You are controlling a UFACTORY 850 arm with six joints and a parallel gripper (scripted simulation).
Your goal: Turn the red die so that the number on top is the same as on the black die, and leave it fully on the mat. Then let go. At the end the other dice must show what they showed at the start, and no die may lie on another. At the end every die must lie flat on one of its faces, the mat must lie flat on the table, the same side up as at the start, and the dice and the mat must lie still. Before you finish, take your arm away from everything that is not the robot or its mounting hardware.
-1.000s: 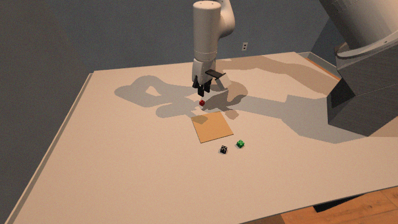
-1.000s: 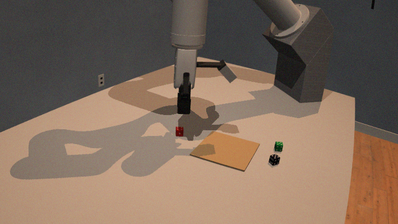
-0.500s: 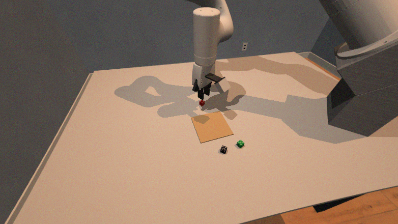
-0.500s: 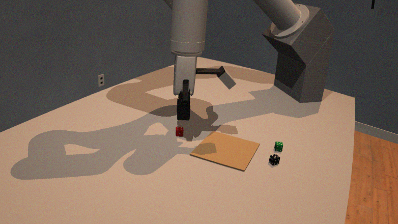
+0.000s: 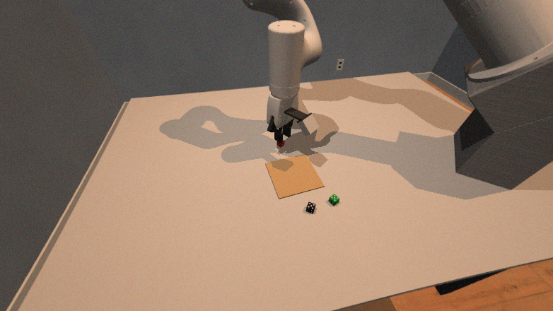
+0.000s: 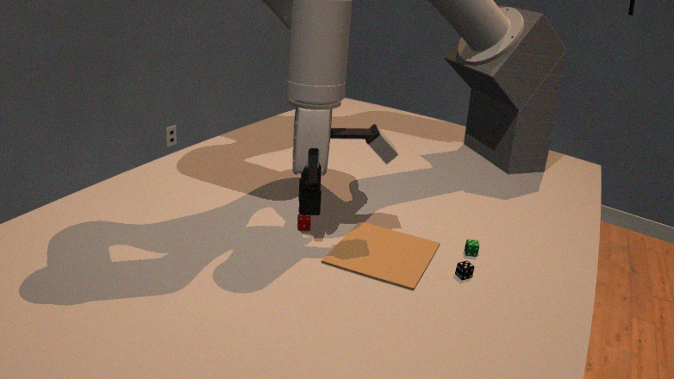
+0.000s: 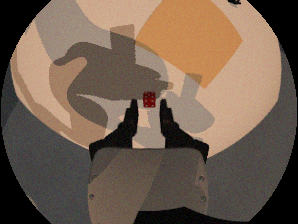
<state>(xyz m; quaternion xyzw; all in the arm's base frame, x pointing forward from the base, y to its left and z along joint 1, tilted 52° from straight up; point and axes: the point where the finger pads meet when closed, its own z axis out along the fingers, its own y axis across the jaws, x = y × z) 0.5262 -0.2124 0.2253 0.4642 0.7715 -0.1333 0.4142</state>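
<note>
The red die lies 1 cm to the right of my hand and 5 cm below it. The rest, counted from my hand: green die: 1 cm ahead, 26 cm to the left, 5 cm below; black die: 8 cm ahead, 25 cm to the left, 5 cm below; mat: 4 cm ahead, 13 cm to the left, 5 cm below.
</note>
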